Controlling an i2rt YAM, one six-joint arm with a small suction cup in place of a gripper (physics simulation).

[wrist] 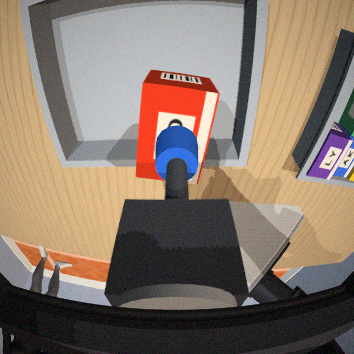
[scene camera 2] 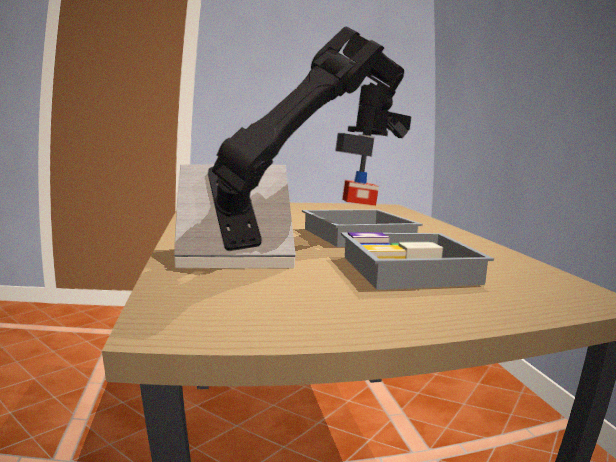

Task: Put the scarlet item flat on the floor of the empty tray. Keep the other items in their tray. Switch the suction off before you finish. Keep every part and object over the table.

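Places are measured from the arm's base along level axes (x up, y back, z right), in centimetres.
Pixels of known places: hand at its tool point: [wrist: 176,137] [scene camera 2: 359,186]; arm's base at its link origin: [wrist: 255,279] [scene camera 2: 232,205].
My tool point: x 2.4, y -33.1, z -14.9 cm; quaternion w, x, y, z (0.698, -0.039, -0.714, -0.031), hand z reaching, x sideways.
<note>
Ahead of a thing's pixels: the offset from my tool point to its top centre. Level surfaces: height alone.
The scarlet box @(dx +1.3, dy -0.3, dz -0.2 cm) [scene camera 2: 360,193] [wrist: 170,102] hangs from the blue suction cup of my gripper [scene camera 2: 361,177] [wrist: 176,150], which is shut on the box's top face. The box is roughly level and held in the air above the empty grey tray [scene camera 2: 311,222] [wrist: 254,95]. In the wrist view it overlaps the tray's near rim, and bare tray floor shows beyond it. The other grey tray @(dx -7.8, dy +2.1, dz +30.6 cm) [scene camera 2: 430,275] [wrist: 320,105] holds a purple box @(dx -7.5, dy +7.2, dz +21.0 cm) [scene camera 2: 369,237] [wrist: 327,154], a yellow box @(dx -8.1, dy +8.6, dz +30.8 cm) [scene camera 2: 385,251], a cream box @(dx -7.6, dy +1.4, dz +32.1 cm) [scene camera 2: 423,249], and blue and green boxes that show partly.
The two trays stand close together on the wooden table @(dx -12.8 cm) [scene camera 2: 250,310] [wrist: 100,210], the one with the other boxes nearer the scene camera. My arm's sloped base block [scene camera 2: 235,262] stands to the left of the trays. The table's right edge lies beyond the trays.
</note>
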